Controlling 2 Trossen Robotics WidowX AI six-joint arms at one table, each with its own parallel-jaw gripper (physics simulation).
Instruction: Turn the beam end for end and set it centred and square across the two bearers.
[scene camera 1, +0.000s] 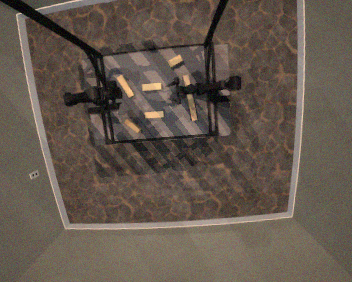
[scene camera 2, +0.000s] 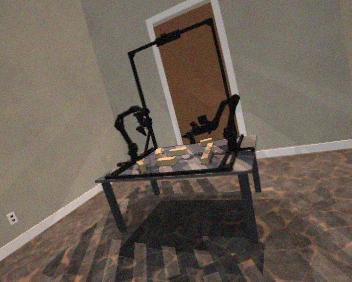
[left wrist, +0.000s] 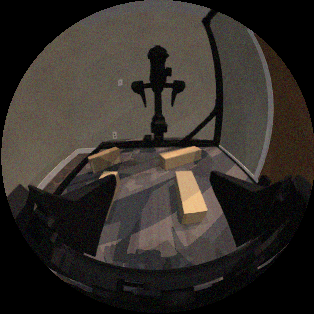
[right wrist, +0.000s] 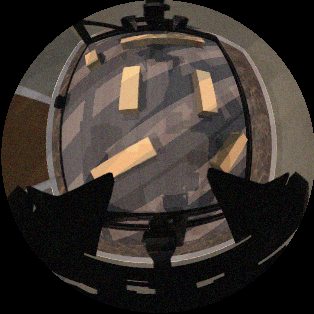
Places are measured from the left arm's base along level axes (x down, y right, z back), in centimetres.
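Pixels of known places: left gripper, between the fingertips: (scene camera 1: 166, 92) (scene camera 2: 184, 135) (left wrist: 163, 177) (right wrist: 154, 29); right gripper, between the fingertips: (scene camera 2: 149, 134) (left wrist: 158, 106) (right wrist: 161, 175); left arm's base, origin of its link: (scene camera 1: 211, 90) (scene camera 2: 233, 147) (right wrist: 152, 26); right arm's base, origin of its link: (scene camera 2: 135, 159) (left wrist: 158, 141) (right wrist: 157, 223).
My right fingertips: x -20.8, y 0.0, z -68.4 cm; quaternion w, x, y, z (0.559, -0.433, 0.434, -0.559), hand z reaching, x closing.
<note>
For each thing: its middle in the pictures, then the offset to it from my right fingertips.
- beam, middle of its body: (right wrist: 163, 38) (scene camera 2: 208, 152) (scene camera 1: 190, 98) dy -5.0, dx +20.5, dz +50.2 cm
- upper bearer, middle of its body: (left wrist: 187, 194) (right wrist: 130, 88) (scene camera 1: 152, 87) (scene camera 2: 178, 151) dy +6.7, dx +20.4, dz +20.0 cm
- lower bearer, middle of its body: (left wrist: 103, 192) (right wrist: 203, 91) (scene camera 2: 166, 161) (scene camera 1: 154, 114) dy -15.8, dx +20.4, dz +19.7 cm
- slanted block, middle of its body: (right wrist: 121, 161) (left wrist: 181, 156) (scene camera 1: 126, 86) dy +9.2, dx +20.2, dz -1.5 cm
- short block, middle of its body: (right wrist: 92, 59) (scene camera 1: 175, 61) (scene camera 2: 206, 142) dy +24.8, dx +20.4, dz +40.5 cm
The beam (scene camera 1: 191, 107) (scene camera 2: 207, 153) (right wrist: 162, 40) is the long pale wooden bar at the right of scene camera 1, beyond the ends of the bearers. It does not show in the left wrist view. Two shorter bars, the upper bearer (scene camera 1: 151, 87) (scene camera 2: 178, 151) (left wrist: 190, 195) (right wrist: 130, 89) and the lower bearer (scene camera 1: 154, 115) (scene camera 2: 167, 160) (right wrist: 205, 92), lie roughly parallel and apart. My left gripper (scene camera 1: 172, 90) (scene camera 2: 187, 136) is open and empty, between beam and bearers in scene camera 1; its arm crosses above the beam. My right gripper (scene camera 2: 142, 131) (left wrist: 158, 106) (right wrist: 161, 175) is open and empty, high above the table's left part.
A slanted block (scene camera 1: 124, 86) (left wrist: 181, 157) (right wrist: 125, 159) lies left of the bearers in scene camera 1. Another block (scene camera 1: 132, 125) (scene camera 2: 141, 166) (left wrist: 105, 159) lies at lower left, and a short block (scene camera 1: 175, 61) (scene camera 2: 206, 142) (right wrist: 92, 59) at the top. A black frame (scene camera 2: 138, 82) surrounds the table.
</note>
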